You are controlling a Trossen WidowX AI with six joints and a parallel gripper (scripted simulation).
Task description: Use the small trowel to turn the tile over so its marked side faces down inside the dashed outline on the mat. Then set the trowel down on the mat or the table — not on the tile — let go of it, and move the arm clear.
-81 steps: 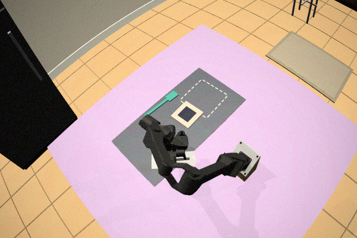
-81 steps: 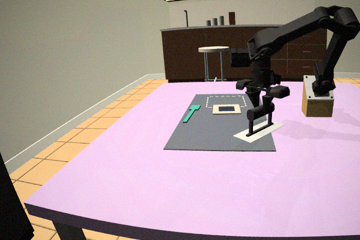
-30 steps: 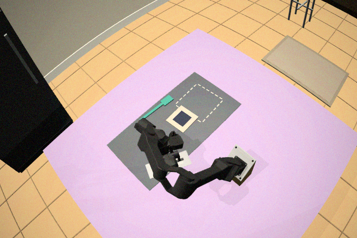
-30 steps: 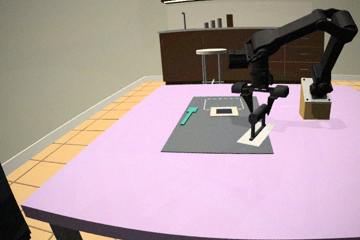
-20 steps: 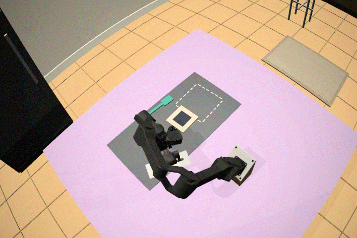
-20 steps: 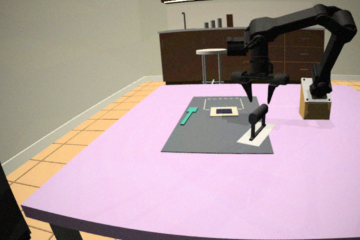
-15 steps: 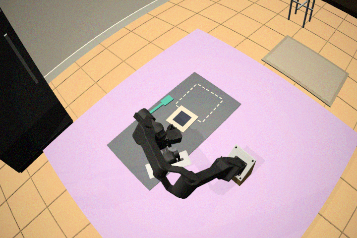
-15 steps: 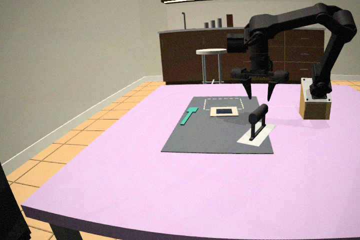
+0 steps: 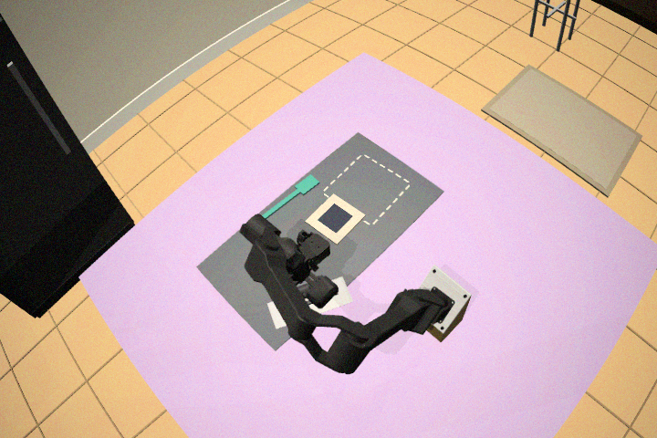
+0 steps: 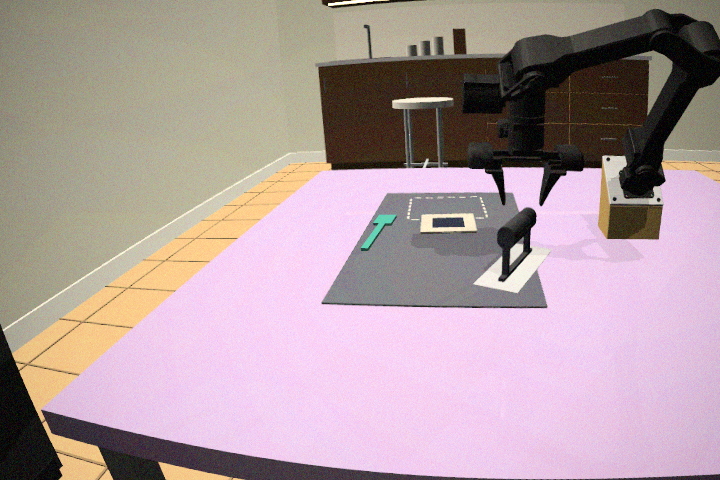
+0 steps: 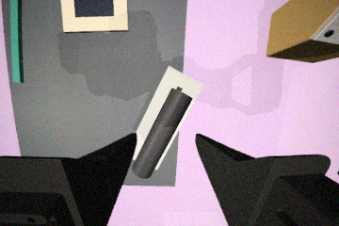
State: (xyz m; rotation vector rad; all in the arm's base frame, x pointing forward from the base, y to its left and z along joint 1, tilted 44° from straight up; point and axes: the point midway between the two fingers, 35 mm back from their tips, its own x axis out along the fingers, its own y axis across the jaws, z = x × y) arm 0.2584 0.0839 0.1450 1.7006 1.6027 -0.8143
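Right now my gripper tip is 14 cm short of the grey mat, 16 cm to the left of it and 13 cm above it. Round my gripper tip: teal trowel: 28 cm ahead, 19 cm to the right, 10 cm below; then tile: 13 cm ahead, 21 cm to the right, 10 cm below.
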